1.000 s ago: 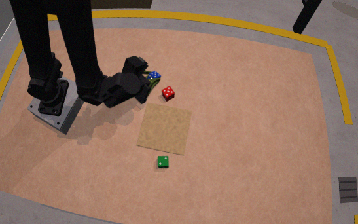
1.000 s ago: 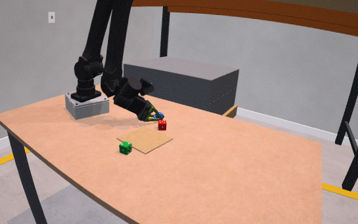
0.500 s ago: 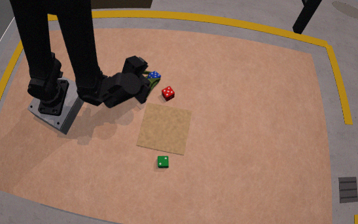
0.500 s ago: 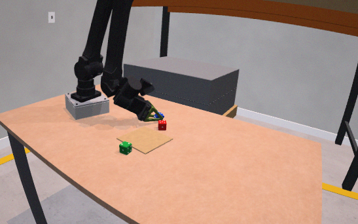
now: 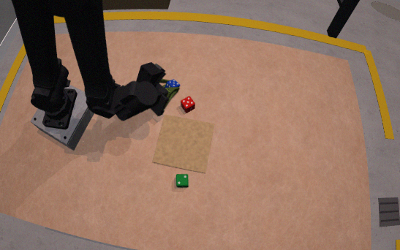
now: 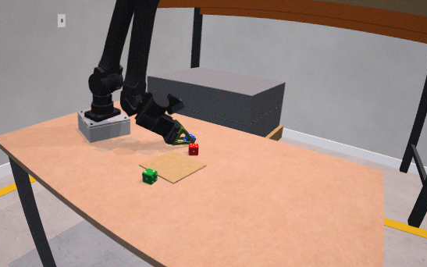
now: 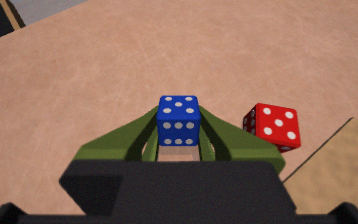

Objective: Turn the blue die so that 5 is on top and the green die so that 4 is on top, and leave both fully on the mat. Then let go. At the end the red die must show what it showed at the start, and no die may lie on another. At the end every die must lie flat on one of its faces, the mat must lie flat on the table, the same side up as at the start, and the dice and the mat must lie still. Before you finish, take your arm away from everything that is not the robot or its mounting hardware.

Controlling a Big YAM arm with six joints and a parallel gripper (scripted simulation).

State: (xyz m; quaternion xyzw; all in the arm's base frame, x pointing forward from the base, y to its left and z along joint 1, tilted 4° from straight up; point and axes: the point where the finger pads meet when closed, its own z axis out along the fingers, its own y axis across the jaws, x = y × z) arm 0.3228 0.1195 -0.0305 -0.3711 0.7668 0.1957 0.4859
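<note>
Now: hand right at the blue die. From my hand the other things lie so: tan mat (160 mm to the right, 50 mm ahead, 20 mm below); then green die (270 mm to the right, 50 mm ahead); then red die (50 mm to the right, 50 mm ahead).
</note>
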